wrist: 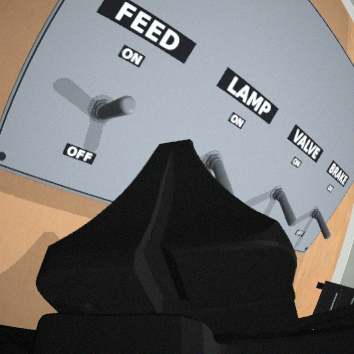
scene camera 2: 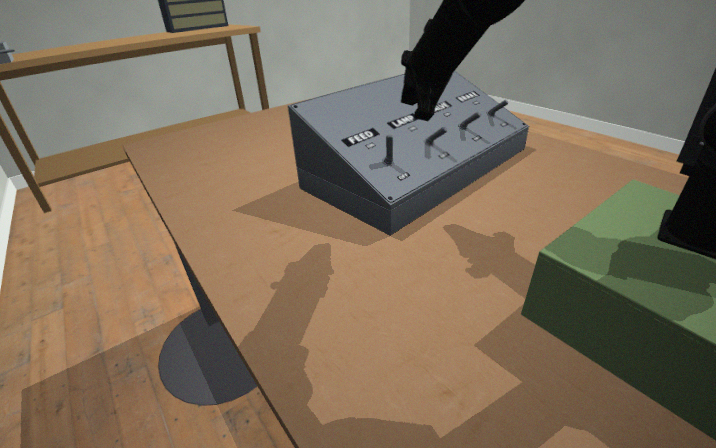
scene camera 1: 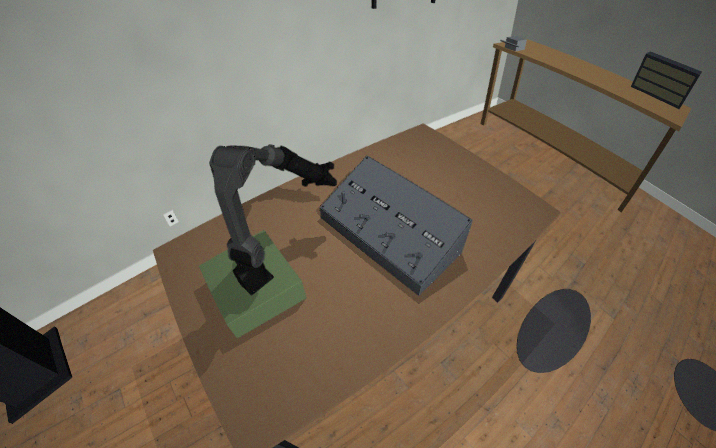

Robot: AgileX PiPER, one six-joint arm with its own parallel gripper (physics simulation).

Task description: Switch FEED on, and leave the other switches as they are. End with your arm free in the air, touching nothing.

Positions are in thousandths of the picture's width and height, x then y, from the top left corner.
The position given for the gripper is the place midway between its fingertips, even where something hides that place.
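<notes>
A grey sloped switch box (scene camera 2: 474,311) is part of the scene, and the wrist view takes in the box too (wrist: 733,261). With it is the gripper (scene camera 2: 569,224), which the wrist view likewise shows (wrist: 504,456).
</notes>
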